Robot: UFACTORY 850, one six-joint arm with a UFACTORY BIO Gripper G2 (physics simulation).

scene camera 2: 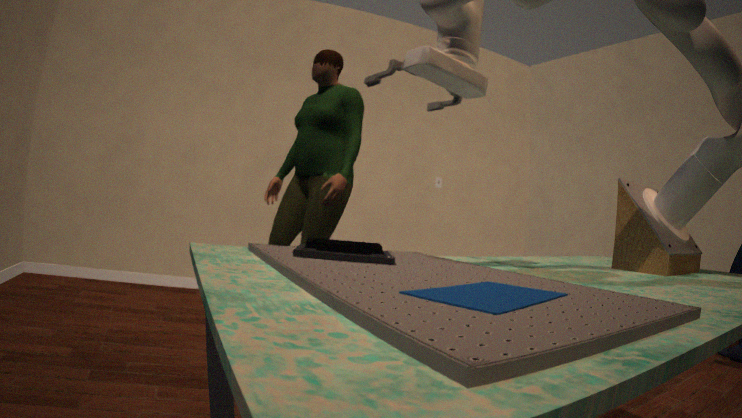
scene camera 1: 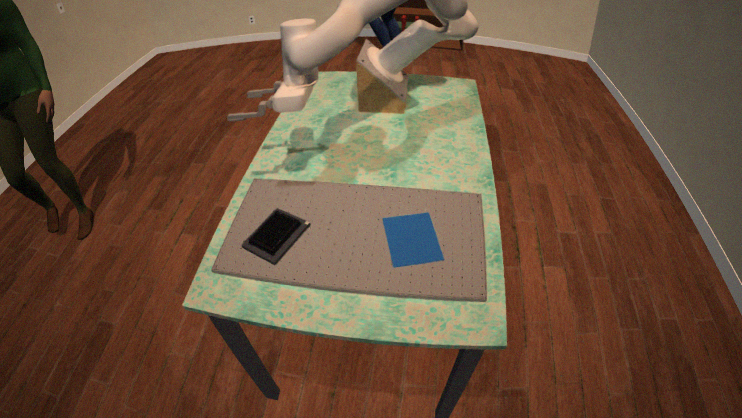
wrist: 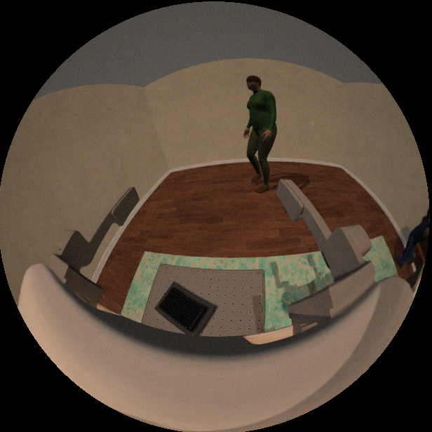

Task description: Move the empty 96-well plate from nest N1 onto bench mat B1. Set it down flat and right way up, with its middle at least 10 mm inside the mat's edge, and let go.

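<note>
The black 96-well plate [scene camera 1: 276,231] [scene camera 2: 345,246] [wrist: 183,307] sits flat in the dark nest N1 [scene camera 1: 273,257] [scene camera 2: 342,257] [wrist: 212,308] on the pegboard's left part in the scene camera 1 view. The blue bench mat B1 [scene camera 1: 413,239] [scene camera 2: 485,297] lies flat to the right of the nest in that view; it does not show in the wrist view. My gripper [scene camera 1: 245,105] [scene camera 2: 399,94] [wrist: 208,202] is wide open with nothing between its fingers. It is high above the table, well away from the plate, with its fingers pointing sideways.
The grey perforated board [scene camera 1: 342,259] [scene camera 2: 415,311] [wrist: 240,300] lies on the green patterned table [scene camera 1: 363,316] [scene camera 2: 290,353] [wrist: 137,285]. The arm's wedge base [scene camera 1: 379,93] [scene camera 2: 641,233] stands at the table's far end. A person in green [scene camera 1: 25,93] [scene camera 2: 329,129] [wrist: 261,112] stands beyond the table.
</note>
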